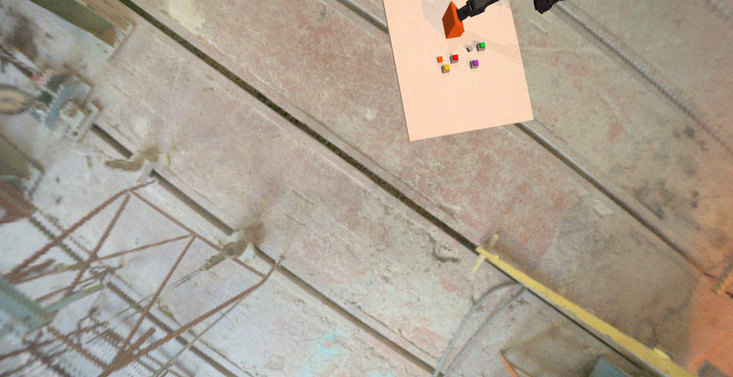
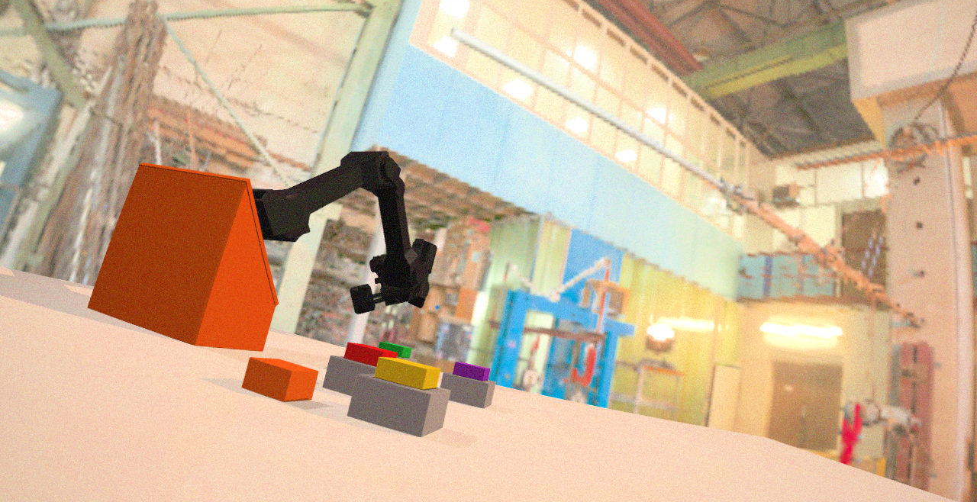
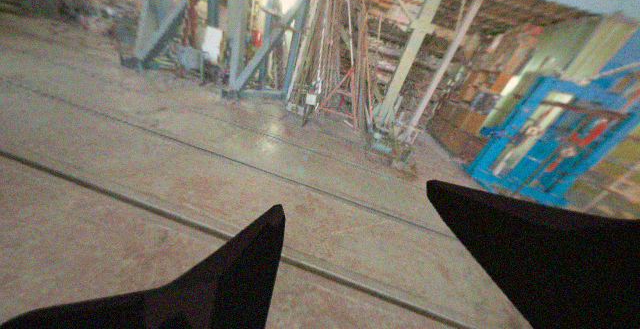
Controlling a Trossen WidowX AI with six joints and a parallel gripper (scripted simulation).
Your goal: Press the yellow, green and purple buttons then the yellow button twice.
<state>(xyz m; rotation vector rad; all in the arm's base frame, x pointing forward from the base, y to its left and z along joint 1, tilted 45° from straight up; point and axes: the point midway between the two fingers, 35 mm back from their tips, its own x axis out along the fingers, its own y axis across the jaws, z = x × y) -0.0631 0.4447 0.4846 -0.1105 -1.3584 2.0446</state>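
Now: the yellow button 800 mm to the right of my gripper tip, 390 mm ahead of it and 90 mm below it. Round my gripper tip: green button: 520 mm to the right, 280 mm ahead, 90 mm below; then purple button: 590 mm to the right, 390 mm ahead, 90 mm below; then small grey block: 600 mm to the right, 280 mm ahead, 110 mm below.
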